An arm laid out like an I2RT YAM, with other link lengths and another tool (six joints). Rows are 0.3 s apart.
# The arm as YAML. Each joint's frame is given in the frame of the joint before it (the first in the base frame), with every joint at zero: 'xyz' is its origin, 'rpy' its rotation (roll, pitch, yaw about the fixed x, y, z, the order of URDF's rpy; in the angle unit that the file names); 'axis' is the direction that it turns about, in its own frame. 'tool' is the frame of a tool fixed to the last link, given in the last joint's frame.
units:
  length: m
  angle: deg
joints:
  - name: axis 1
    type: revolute
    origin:
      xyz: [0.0, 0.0, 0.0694]
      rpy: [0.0, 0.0, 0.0]
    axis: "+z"
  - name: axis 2
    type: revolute
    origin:
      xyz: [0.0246, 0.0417, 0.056]
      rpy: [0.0, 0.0, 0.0]
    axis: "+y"
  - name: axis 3
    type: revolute
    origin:
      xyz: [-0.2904, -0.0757, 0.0]
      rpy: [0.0, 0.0, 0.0]
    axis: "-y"
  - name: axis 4
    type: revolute
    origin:
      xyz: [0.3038, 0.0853, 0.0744]
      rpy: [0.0, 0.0, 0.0]
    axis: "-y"
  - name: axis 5
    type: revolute
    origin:
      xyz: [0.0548, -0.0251, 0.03]
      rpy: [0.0, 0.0, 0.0]
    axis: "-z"
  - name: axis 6
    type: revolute
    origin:
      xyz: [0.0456, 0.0, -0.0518]
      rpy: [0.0, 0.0, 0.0]
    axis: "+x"
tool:
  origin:
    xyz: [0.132, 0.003, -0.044]
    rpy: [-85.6, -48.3, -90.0]
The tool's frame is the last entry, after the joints.
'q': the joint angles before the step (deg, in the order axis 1, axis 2, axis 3, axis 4, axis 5, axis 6). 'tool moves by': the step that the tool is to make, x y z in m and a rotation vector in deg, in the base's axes. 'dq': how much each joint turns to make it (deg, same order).
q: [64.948, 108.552, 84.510, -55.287, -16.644, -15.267]
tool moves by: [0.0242, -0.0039, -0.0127, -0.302, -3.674, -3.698]
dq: [-1.836, -0.003, -1.868, 3.504, 3.737, 1.180]
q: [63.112, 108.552, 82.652, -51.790, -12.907, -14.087]
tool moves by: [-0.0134, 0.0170, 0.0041, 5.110, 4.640, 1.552]
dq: [-0.047, 0.026, -0.004, 2.476, -6.645, -0.047]
